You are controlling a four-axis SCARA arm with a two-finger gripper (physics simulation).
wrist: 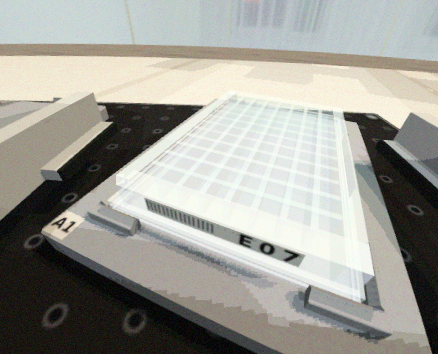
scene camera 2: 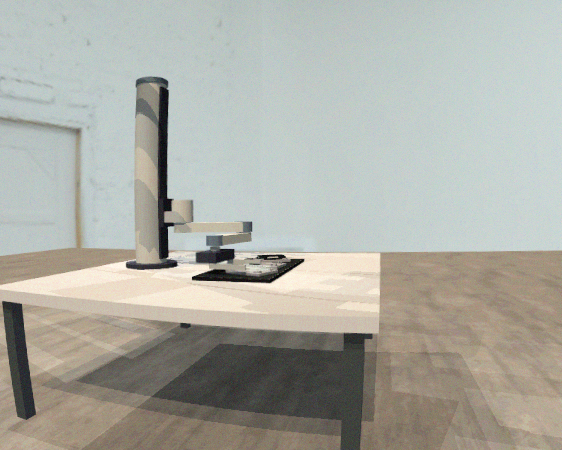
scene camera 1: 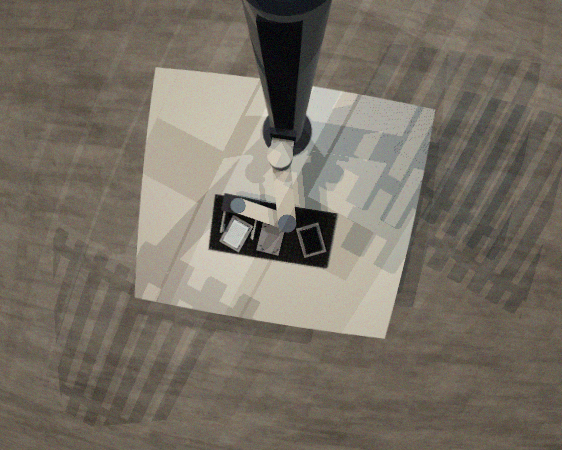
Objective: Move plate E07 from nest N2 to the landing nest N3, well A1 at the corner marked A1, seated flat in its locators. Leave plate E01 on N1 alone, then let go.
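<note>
Clear plate E07 (scene camera 1: pixel 236 234) (wrist: pixel 250 165), with a barcode and E07 label on its near side, lies on a grey nest (wrist: pixel 165 275) between corner locators. The nest's A1 mark is at the near left corner in the wrist view; no nest number is readable. My gripper (scene camera 1: pixel 238 226) (wrist: pixel 246 119) is open and empty, with one finger out to each side of the plate and gaps between. A grey nest (scene camera 1: pixel 269 241) sits in the middle of the row. A dark rectangle with a grey border (scene camera 1: pixel 299 241) is at the right. Plate E01's label is not readable.
The nests stand in a row on a black perforated board (scene camera 1: pixel 320 261) (wrist: pixel 22 265) on the pale table (scene camera 1: pixel 280 305) (scene camera 2: pixel 320 310). The arm's column (scene camera 1: pixel 305 65) (scene camera 2: pixel 147 175) rises behind the board. The forearm (scene camera 1: pixel 260 212) (scene camera 2: pixel 237 237) passes above the board's rear part.
</note>
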